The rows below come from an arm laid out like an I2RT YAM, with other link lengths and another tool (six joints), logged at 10 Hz.
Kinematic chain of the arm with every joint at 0, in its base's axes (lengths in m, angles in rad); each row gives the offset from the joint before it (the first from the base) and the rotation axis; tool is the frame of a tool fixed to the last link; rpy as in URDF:
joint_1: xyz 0 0 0.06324 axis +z
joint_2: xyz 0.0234 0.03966 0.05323 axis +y
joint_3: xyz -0.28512 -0.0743 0 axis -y
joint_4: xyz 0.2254 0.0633 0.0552 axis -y
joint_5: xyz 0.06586 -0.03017 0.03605 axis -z
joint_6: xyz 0.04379 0 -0.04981 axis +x
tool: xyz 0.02 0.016 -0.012 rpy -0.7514 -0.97 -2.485
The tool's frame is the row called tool.
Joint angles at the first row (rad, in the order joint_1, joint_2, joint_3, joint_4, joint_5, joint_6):
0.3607 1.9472 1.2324 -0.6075 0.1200 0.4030
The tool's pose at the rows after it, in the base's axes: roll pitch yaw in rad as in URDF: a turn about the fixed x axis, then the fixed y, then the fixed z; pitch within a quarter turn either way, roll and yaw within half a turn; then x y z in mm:
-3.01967 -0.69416 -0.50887 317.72 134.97 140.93
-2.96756 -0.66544 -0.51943 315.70 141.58 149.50
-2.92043 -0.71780 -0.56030 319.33 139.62 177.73
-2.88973 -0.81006 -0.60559 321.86 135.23 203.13
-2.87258 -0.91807 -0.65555 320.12 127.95 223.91
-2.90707 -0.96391 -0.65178 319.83 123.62 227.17
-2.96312 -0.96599 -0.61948 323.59 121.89 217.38
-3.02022 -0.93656 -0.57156 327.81 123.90 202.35
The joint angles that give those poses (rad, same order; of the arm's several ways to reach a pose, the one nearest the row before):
0.3691 1.9469 1.2194 -0.6136 0.1028 0.4026
0.3797 1.9316 1.2339 -0.6300 0.0536 0.4026
0.3744 1.8759 1.2827 -0.6739 0.0738 0.4027
0.3725 1.8206 1.3178 -0.6930 0.1402 0.4027
0.3725 1.7603 1.3251 -0.6930 0.2329 0.4027
0.3717 1.7489 1.3247 -0.6975 0.2878 0.4022
0.3672 1.7763 1.3201 -0.6914 0.3088 0.4026
0.3672 1.8229 1.3201 -0.6891 0.3035 0.4034

